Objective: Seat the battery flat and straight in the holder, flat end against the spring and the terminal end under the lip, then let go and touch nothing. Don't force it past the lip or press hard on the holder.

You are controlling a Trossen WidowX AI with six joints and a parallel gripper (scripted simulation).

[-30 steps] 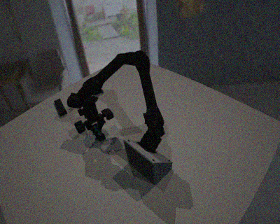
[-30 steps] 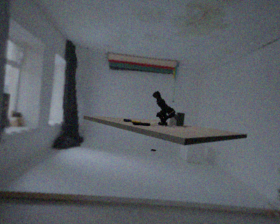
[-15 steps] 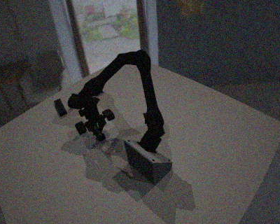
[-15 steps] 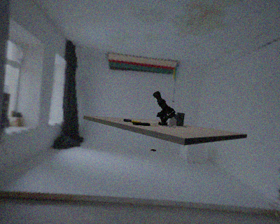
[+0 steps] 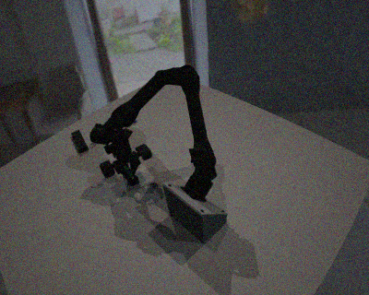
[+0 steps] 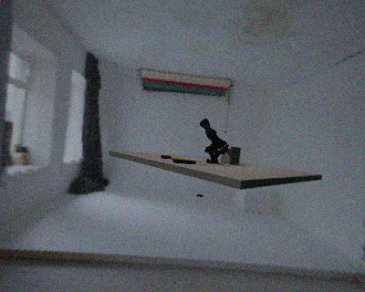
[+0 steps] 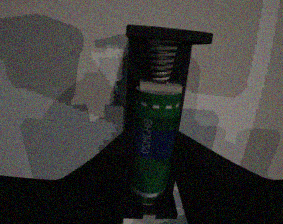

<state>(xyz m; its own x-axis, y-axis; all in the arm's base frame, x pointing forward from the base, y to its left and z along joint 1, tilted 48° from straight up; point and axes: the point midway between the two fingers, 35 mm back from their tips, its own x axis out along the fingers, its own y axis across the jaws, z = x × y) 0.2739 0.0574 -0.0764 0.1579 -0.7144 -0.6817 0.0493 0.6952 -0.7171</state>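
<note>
My gripper tip is 10 mm below the battery.
</note>
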